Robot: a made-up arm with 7 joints. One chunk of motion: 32 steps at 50 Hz.
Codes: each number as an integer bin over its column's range. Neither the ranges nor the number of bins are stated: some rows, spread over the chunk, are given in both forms.
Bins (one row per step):
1: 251 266 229 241 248 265 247
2: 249 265 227 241 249 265 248
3: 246 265 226 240 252 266 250
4: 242 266 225 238 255 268 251
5: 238 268 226 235 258 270 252
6: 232 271 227 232 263 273 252
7: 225 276 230 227 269 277 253
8: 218 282 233 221 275 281 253
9: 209 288 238 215 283 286 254
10: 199 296 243 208 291 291 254
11: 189 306 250 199 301 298 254
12: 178 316 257 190 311 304 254
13: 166 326 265 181 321 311 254
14: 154 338 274 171 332 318 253
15: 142 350 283 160 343 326 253
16: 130 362 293 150 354 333 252
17: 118 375 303 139 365 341 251
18: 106 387 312 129 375 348 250
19: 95 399 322 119 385 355 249
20: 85 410 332 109 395 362 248
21: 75 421 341 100 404 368 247
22: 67 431 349 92 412 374 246
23: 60 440 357 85 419 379 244
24: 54 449 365 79 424 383 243
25: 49 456 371 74 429 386 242
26: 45 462 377 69 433 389 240
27: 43 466 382 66 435 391 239
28: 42 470 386 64 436 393 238
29: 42 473 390 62 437 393 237
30: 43 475 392 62 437 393 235
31: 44 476 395 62 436 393 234
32: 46 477 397 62 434 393 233
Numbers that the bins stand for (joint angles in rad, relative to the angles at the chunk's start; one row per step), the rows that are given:
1: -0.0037 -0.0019 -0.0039 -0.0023 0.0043 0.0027 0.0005
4: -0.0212 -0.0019 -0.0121 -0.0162 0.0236 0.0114 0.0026
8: -0.0677 0.0485 0.0042 -0.0950 0.0788 0.0494 0.0037
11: -0.1238 0.1241 0.0388 -0.1970 0.1505 0.0989 0.0042
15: -0.2149 0.2627 0.1060 -0.3779 0.2664 0.1806 0.0037
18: -0.2846 0.3793 0.1650 -0.5217 0.3547 0.2447 0.0021
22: -0.3602 0.5179 0.2403 -0.6933 0.4568 0.3205 0.0000
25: -0.3951 0.5967 0.2851 -0.7768 0.5037 0.3555 -0.0021
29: -0.4086 0.6503 0.3237 -0.8324 0.5258 0.3759 -0.0048
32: -0.4009 0.6629 0.3380 -0.8324 0.5175 0.3759 -0.0069
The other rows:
2: -0.0076 -0.0051 -0.0080 -0.0023 0.0071 0.0027 0.0010
3: -0.0134 -0.0051 -0.0100 -0.0069 0.0153 0.0056 0.0021
5: -0.0289 0.0044 -0.0100 -0.0301 0.0319 0.0173 0.0032
6: -0.0405 0.0138 -0.0080 -0.0440 0.0457 0.0260 0.0032
7: -0.0541 0.0296 -0.0019 -0.0672 0.0623 0.0377 0.0037
9: -0.0851 0.0674 0.0144 -0.1228 0.1009 0.0639 0.0042
10: -0.1045 0.0926 0.0246 -0.1553 0.1230 0.0785 0.0042
12: -0.1451 0.1556 0.0531 -0.2388 0.1781 0.1164 0.0042
13: -0.1684 0.1871 0.0693 -0.2805 0.2057 0.1368 0.0042
14: -0.1916 0.2249 0.0877 -0.3269 0.2361 0.1572 0.0037
16: -0.2381 0.3005 0.1263 -0.4243 0.2968 0.2010 0.0032
17: -0.2614 0.3415 0.1467 -0.4753 0.3271 0.2243 0.0026
19: -0.3059 0.4171 0.1853 -0.5681 0.3823 0.2651 0.0016
20: -0.3253 0.4518 0.2057 -0.6145 0.4099 0.2855 0.0010
21: -0.3447 0.4864 0.2240 -0.6562 0.4348 0.3030 0.0005
23: -0.3738 0.5463 0.2566 -0.7258 0.4761 0.3351 -0.0011
24: -0.3854 0.5747 0.2729 -0.7536 0.4899 0.3468 -0.0016
26: -0.4028 0.6156 0.2973 -0.8000 0.5148 0.3643 -0.0032
27: -0.4067 0.6282 0.3075 -0.8139 0.5203 0.3701 -0.0037
28: -0.4086 0.6408 0.3156 -0.8232 0.5231 0.3759 -0.0042
30: -0.4067 0.6566 0.3278 -0.8324 0.5258 0.3759 -0.0058
31: -0.4048 0.6597 0.3339 -0.8324 0.5231 0.3759 -0.0064

